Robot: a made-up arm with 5 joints.
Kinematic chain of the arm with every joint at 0, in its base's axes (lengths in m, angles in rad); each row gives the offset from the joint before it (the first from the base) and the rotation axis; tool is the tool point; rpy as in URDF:
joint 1: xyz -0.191 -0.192 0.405 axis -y
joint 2: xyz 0.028 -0.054 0 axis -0.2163 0.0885 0.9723
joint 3: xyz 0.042 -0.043 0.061 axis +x
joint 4: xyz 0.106 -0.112 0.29 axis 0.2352 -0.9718 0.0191
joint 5: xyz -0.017 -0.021 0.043 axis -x
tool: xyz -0.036 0.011 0.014 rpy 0 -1.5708 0
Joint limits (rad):
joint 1: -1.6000..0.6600
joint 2: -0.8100..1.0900
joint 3: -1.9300..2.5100
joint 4: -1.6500..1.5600
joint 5: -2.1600..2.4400
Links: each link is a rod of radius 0.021 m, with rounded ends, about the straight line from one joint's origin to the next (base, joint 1, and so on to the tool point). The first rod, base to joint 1, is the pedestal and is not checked.
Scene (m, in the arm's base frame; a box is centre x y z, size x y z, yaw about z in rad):
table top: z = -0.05
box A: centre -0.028 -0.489 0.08 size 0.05 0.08 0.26 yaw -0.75
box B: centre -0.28 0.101 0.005 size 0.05 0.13 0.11 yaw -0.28
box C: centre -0.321 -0.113 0 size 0.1 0.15 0.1 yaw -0.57
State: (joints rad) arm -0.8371 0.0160 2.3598 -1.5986 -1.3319
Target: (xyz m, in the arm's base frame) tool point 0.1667 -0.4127 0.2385
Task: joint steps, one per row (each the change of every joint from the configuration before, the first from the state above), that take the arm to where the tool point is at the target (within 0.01 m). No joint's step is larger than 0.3 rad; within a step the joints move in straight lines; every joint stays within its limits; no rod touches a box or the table.
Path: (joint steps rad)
1: 0.2898 0.2051 0.0300 0.2362 -0.0308
2: 0.2899 0.2050 0.0300 0.2361 -0.0308
3: 0.2898 0.2051 0.0300 0.2362 -0.0309
4: 0.2898 0.2051 0.0300 0.2362 -0.0308
5: 0.2899 0.2050 0.0301 0.2362 -0.0308
6: -0.0923 -0.1158 -0.0670 -0.2465 0.0406
7: -0.0923 -0.1159 -0.0670 -0.2464 0.0405
8: -0.0923 -0.1159 -0.0669 -0.2465 0.0405
9: -0.0923 -0.1159 -0.0670 -0.2464 0.0406
10: -0.0923 -0.1159 -0.0670 -0.2465 0.0405

